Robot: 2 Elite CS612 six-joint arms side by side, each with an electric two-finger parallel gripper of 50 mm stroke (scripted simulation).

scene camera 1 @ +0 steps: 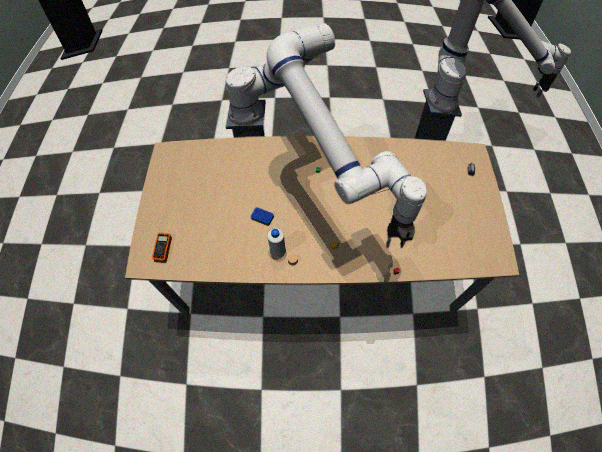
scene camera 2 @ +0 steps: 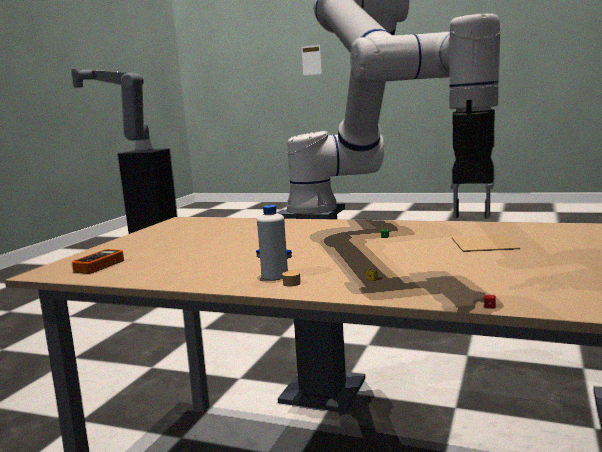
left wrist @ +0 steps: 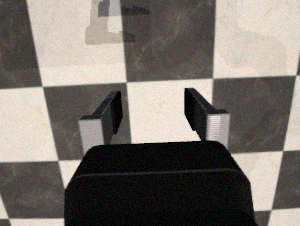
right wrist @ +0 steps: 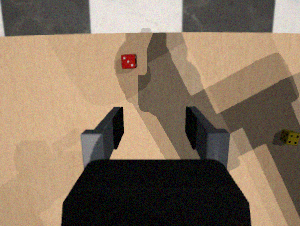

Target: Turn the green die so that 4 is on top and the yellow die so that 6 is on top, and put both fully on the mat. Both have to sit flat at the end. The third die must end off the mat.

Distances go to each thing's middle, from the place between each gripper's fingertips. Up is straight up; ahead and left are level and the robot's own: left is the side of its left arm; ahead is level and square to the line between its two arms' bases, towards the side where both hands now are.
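Scene:
Multimeter (scene camera 2: 108, 257): 960 mm to the right of my right hand (scene camera 2: 471, 217), 170 mm behind it, 160 mm below it. Thin tan mat (scene camera 2: 492, 242): 40 mm to the left of my right hand, 180 mm below it, 420 mm behind it. Thin tan mat: 1140 mm to the right of my left hand, 450 mm ahead of it, 170 mm below it.

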